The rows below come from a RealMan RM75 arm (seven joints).
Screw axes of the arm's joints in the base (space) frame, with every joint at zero. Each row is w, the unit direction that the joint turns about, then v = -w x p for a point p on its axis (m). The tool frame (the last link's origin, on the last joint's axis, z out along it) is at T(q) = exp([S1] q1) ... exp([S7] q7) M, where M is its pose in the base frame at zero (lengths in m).
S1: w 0 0 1 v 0 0 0
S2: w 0 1 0 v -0.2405 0 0
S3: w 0 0 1 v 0 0 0
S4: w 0 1 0 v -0.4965 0 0
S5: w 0 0 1 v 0 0 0
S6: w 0 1 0 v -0.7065 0 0
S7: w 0 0 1 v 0 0 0
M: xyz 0 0 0.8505 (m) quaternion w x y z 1 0 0 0
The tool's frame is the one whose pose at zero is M.
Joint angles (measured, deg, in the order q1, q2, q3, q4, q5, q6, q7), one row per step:
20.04 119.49 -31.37 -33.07 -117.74 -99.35 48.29
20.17 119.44 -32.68 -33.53 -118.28 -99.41 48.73
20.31 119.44 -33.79 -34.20 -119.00 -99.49 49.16
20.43 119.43 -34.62 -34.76 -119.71 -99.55 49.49
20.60 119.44 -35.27 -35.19 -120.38 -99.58 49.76
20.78 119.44 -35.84 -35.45 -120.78 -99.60 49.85
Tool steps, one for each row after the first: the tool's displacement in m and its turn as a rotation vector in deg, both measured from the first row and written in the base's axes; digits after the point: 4 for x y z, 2 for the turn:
-0.0010 -0.0004 -0.0017 -1.47 -0.90 0.67
-0.0018 -0.0006 -0.0029 -2.83 -1.95 1.36
-0.0022 -0.0008 -0.0038 -3.93 -2.90 1.91
-0.0027 -0.0008 -0.0047 -4.88 -3.71 2.39
-0.0035 -0.0005 -0.0056 -5.55 -4.29 2.90

